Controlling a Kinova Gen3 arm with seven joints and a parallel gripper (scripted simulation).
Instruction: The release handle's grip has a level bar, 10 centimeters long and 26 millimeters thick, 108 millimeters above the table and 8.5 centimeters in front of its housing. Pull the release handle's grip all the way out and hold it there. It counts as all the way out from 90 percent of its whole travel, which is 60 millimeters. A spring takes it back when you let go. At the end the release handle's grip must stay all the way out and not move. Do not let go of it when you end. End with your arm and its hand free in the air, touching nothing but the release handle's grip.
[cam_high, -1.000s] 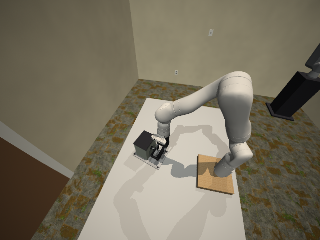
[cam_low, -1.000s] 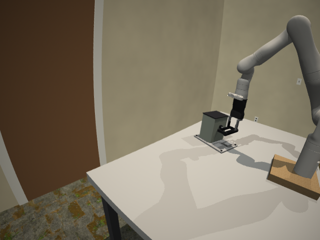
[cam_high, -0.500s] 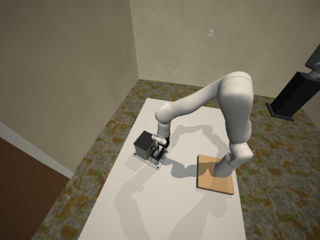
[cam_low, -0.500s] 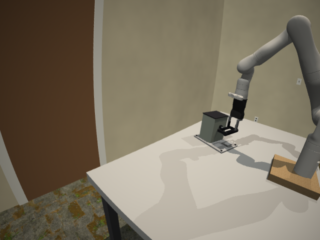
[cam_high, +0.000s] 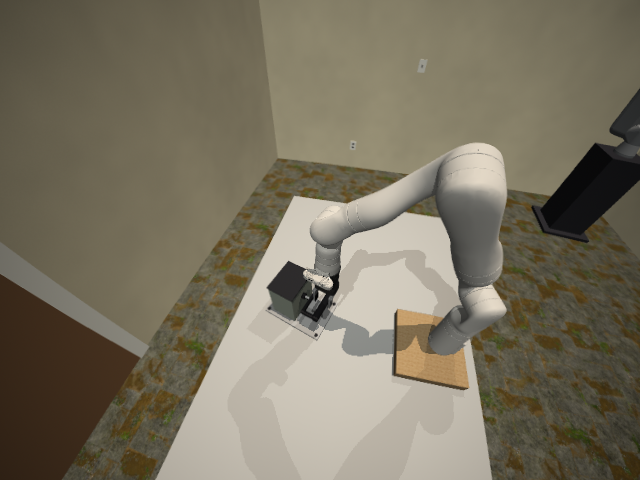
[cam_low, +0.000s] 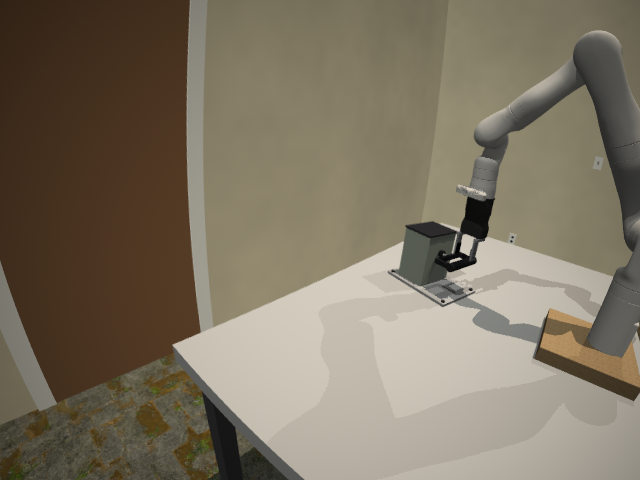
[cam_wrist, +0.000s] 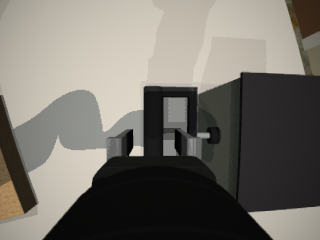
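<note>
My gripper is now 90 mm short of the metal base plate, 20 mm to the left of it and 140 mm above it.
</note>
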